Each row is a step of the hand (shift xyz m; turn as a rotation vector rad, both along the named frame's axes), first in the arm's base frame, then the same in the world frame.
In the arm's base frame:
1: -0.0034 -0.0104 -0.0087 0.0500 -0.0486 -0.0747
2: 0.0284 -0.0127 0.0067 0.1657 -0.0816 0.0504
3: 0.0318 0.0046 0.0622 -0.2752 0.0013 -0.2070
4: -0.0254 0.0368 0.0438 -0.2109 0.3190 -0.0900
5: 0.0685 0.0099 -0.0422 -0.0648 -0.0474 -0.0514
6: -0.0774 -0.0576 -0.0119 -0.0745 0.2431 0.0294
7: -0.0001 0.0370 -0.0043 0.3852 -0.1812 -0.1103
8: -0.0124 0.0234 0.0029 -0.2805 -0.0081 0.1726
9: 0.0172 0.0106 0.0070 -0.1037 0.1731 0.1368
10: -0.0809 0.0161 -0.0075 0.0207 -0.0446 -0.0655
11: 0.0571 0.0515 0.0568 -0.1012 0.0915 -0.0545
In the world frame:
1: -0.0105 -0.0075 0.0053 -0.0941 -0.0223 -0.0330
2: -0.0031 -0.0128 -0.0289 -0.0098 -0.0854 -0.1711
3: 0.0532 -0.0124 -0.0438 -0.1386 0.0498 0.3113
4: 0.0568 0.0212 0.0154 0.0520 0.3218 0.2193
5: -0.0501 0.0248 -0.0587 -0.0492 -0.0331 0.0746
6: -0.0128 -0.0549 0.0792 0.1141 0.2203 0.0629
7: 0.0069 0.0366 0.0003 -0.2329 -0.1238 -0.3518
8: 0.0121 0.0210 0.0112 0.2144 -0.0706 0.2399
9: 0.0063 0.0088 -0.0184 0.1996 0.1207 0.0710
10: 0.0138 0.0140 0.0805 -0.0785 -0.0225 -0.0063
11: 0.0570 0.0351 -0.0683 -0.0038 0.0989 0.1086

